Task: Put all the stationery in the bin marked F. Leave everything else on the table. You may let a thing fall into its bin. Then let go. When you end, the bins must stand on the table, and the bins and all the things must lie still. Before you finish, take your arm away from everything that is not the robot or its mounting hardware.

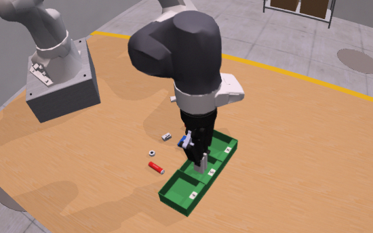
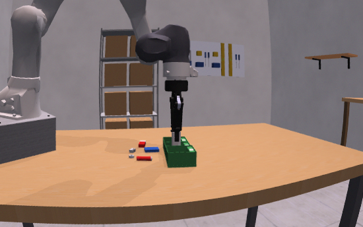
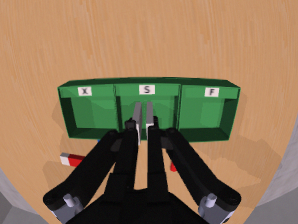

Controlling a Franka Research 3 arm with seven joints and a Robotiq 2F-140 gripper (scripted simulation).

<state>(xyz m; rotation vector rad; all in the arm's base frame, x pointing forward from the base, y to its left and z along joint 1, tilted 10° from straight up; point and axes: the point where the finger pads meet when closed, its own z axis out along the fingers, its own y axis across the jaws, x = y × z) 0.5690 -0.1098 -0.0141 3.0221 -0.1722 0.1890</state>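
Right now my hand is 3 cm above the green three-compartment bin. The rest, counted from my hand: flat blue block: 7 cm behind, 8 cm to the left, 5 cm below; red cylinder: 11 cm behind, 4 cm to the right, 4 cm below; metal nut: 15 cm behind, 5 cm below.
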